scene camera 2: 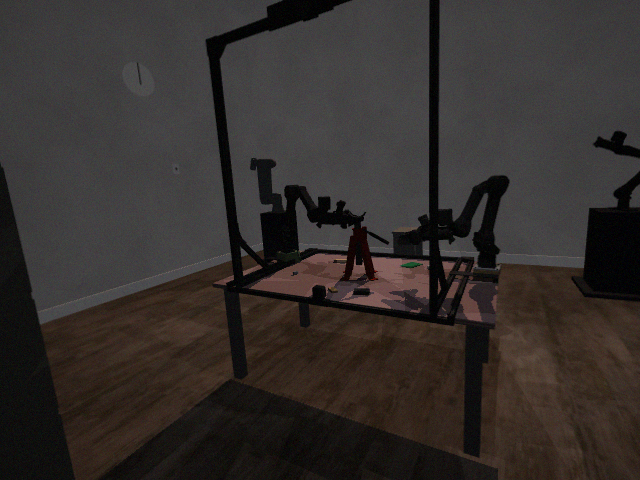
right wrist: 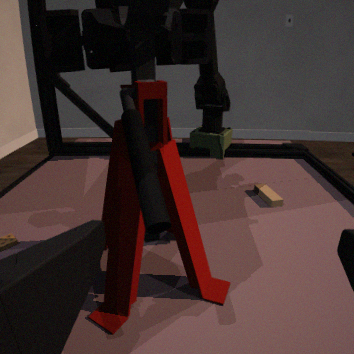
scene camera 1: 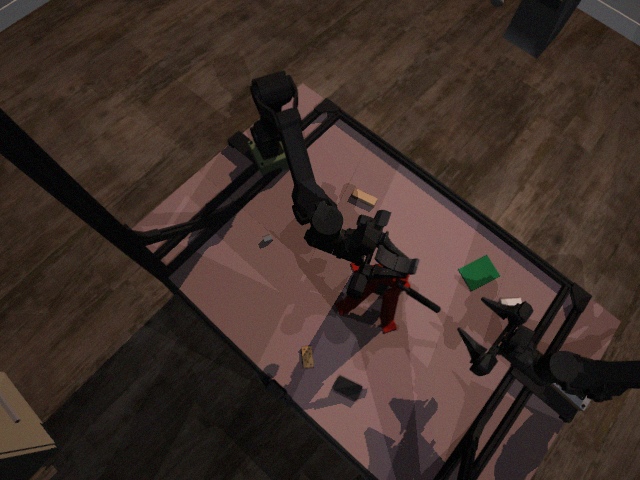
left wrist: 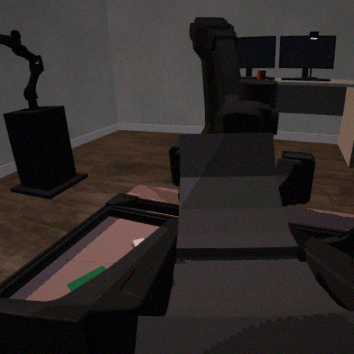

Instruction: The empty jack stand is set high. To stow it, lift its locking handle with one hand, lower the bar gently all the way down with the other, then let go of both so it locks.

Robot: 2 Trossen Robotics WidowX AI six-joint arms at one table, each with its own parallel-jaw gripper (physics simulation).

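Note:
The red jack stand stands mid-table on splayed legs. Its dark bar sticks a short way out of the red column. In the left wrist view the bar's flat grey top fills the middle. My left gripper is shut on the top of the bar. The black locking handle slants down and out from the column, with nothing touching it. My right gripper is open and empty. It hovers to the right of the stand, facing the handle.
A green flat block and a small white block lie near the right gripper. A tan block, a yellow domino, a black block and a small grey piece lie scattered. Black rails frame the table.

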